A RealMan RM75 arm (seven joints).
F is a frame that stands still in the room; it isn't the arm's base.
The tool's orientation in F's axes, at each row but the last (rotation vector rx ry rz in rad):
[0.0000 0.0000 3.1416]
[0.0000 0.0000 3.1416]
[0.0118 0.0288 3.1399]
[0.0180 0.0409 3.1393]
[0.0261 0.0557 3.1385]
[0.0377 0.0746 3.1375]
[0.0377 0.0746 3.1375]
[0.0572 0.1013 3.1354]
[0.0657 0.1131 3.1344]
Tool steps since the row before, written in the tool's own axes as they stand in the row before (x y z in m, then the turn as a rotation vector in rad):
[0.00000 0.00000 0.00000 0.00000 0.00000 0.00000]
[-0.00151 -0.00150 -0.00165 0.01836 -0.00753 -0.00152]
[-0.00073 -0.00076 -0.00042 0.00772 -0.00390 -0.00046]
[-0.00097 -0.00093 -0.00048 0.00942 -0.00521 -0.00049]
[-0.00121 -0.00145 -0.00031 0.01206 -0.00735 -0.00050]
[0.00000 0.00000 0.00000 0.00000 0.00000 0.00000]
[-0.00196 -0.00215 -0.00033 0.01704 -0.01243 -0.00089]
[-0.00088 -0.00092 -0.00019 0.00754 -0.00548 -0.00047]
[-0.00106 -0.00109 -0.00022 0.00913 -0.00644 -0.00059]
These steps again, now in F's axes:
[0.00000 0.00000 0.00000 0.00000 0.00000 0.00000]
[0.00151 0.00150 -0.00165 -0.01836 0.00753 -0.00152]
[0.00073 0.00075 -0.00044 -0.00772 0.00390 -0.00047]
[0.00097 0.00092 -0.00052 -0.00942 0.00522 -0.00052]
[0.00121 0.00143 -0.00038 -0.01205 0.00736 -0.00056]
[0.00000 0.00000 0.00000 0.00000 0.00000 0.00000]
[0.00196 0.00212 -0.00048 -0.01703 0.01243 -0.00107]
[0.00088 0.00090 -0.00028 -0.00754 0.00548 -0.00055]
[0.00105 0.00106 -0.00034 -0.00913 0.00644 -0.00067]

